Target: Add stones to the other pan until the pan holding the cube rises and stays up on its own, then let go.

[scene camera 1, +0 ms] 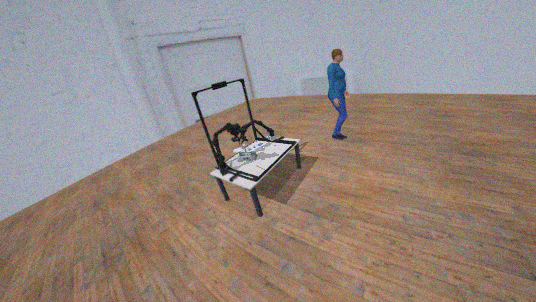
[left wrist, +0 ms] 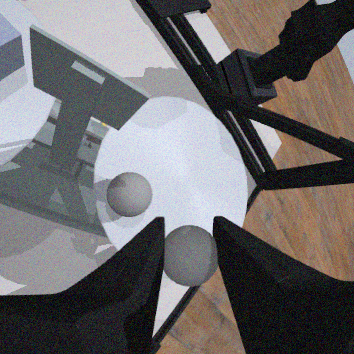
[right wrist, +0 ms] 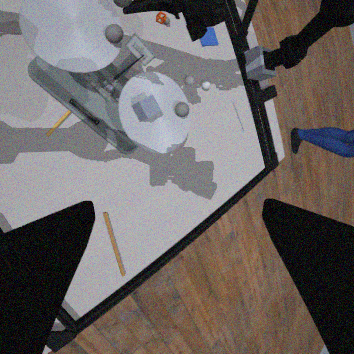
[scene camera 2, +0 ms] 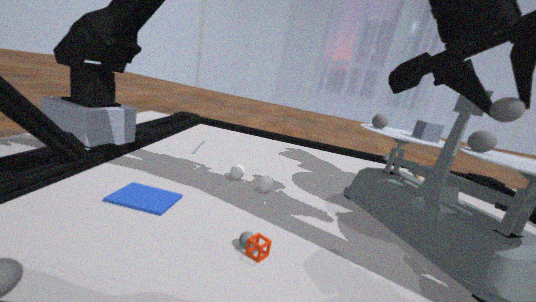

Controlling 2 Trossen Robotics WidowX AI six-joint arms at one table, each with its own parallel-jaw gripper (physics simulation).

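Where they show: left gripper, between the fingertips: [scene camera 1: 240, 144] [left wrist: 188, 224] [right wrist: 117, 3] [scene camera 2: 510, 112]; right gripper, between the fingertips: [scene camera 1: 241, 138] [right wrist: 179, 208]; left arm's base, origin of its link: [scene camera 1: 272, 135] [right wrist: 268, 60] [scene camera 2: 92, 102]; right arm's base, origin of its link: [scene camera 1: 222, 167] [left wrist: 259, 72].
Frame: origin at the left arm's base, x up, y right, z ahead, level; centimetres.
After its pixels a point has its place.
Observation:
A two-pan scale [scene camera 1: 246, 156] @(x -2.7, y -14.9, z 62.2 cm) stands on the table. The cube's pan [right wrist: 161, 141] @(x 5.6, y -23.8, z 53.7 cm) bears a grey-blue cube [scene camera 2: 428, 131] @(x 7.2, y -16.1, z 56.4 cm) [right wrist: 146, 106] @(x 8.6, y -17.9, z 57.2 cm) [left wrist: 10, 50] @(x 7.8, y -16.7, z 57.8 cm) and one stone [scene camera 2: 380, 120] @(x 7.2, y -17.0, z 48.9 cm) [right wrist: 181, 109] @(x 8.0, y -18.6, z 49.8 cm). The other pan [left wrist: 185, 150] @(x 6.8, y -6.9, z 67.0 cm) [right wrist: 65, 30] @(x 6.8, y -5.5, z 67.4 cm) bears one stone [left wrist: 129, 194] @(x 9.5, y -6.2, z 60.1 cm) [scene camera 2: 482, 141] @(x 8.3, y -4.7, z 60.2 cm) [right wrist: 114, 34] @(x 9.2, y -6.9, z 60.9 cm). It looks larger in the right wrist view and seems to be the higher pan. My left gripper [scene camera 2: 507, 107] @(x 12.2, y -3.9, z 61.1 cm) [left wrist: 188, 224] @(x 12.2, y -3.9, z 61.1 cm) is shut on a grey stone, above the other pan near its edge. My right gripper [right wrist: 179, 208] @(x 30.2, y -27.4, z 68.3 cm) is open, with nothing between its fingers.
Loose stones [scene camera 2: 237, 172] @(x -7.1, y -7.1, z 27.3 cm) [scene camera 2: 264, 184] @(x -7.1, y -6.0, z 33.3 cm) [scene camera 2: 246, 239] @(x -7.2, y 10.6, z 37.8 cm) lie on the table, one against an orange open-frame cube [scene camera 2: 258, 247] @(x -7.0, y 11.5, z 39.6 cm) [right wrist: 161, 18] @(x -6.9, y 9.4, z 39.7 cm). A blue square [scene camera 2: 143, 198] @(x -8.3, y 9.3, z 21.3 cm) [right wrist: 209, 37] @(x -8.3, y 8.0, z 20.5 cm) lies nearby. A wooden stick [right wrist: 114, 245] @(x -8.1, y -46.2, z 63.4 cm) lies near the table's edge. A person [scene camera 1: 337, 92] stands beyond the table.

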